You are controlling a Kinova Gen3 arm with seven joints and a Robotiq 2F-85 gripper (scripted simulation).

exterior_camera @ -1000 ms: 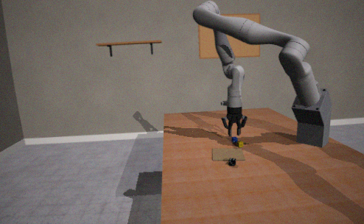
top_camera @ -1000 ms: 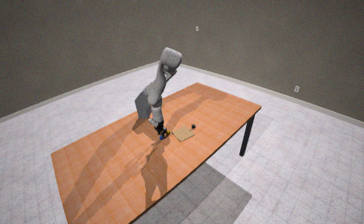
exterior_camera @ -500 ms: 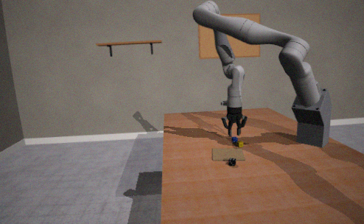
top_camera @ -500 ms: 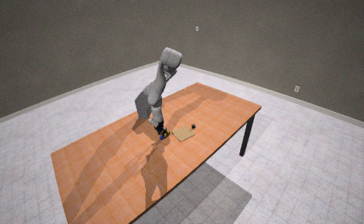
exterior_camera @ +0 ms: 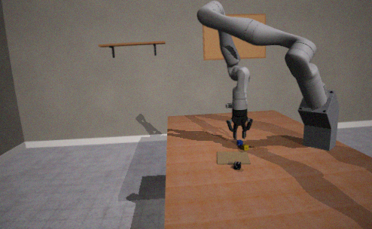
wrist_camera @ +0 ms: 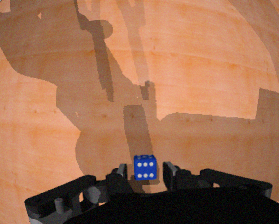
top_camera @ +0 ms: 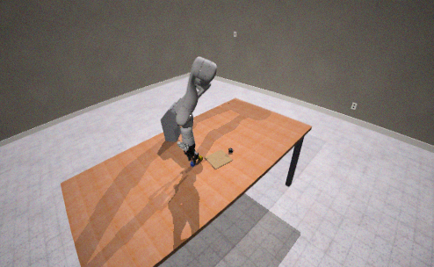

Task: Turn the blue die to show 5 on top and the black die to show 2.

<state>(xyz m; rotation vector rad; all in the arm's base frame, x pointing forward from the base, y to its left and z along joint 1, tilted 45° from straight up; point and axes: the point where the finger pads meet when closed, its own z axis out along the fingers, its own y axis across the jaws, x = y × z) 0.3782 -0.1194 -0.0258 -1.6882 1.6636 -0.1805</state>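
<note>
Right now the blue die is 40 mm below my hand. The rest, counted from my hand: yellow die 20 mm behind, 70 mm to the left, 40 mm below; then tan mat 60 mm ahead, 170 mm to the left, 50 mm below; then black die 60 mm ahead, 280 mm to the left, 40 mm below.
</note>
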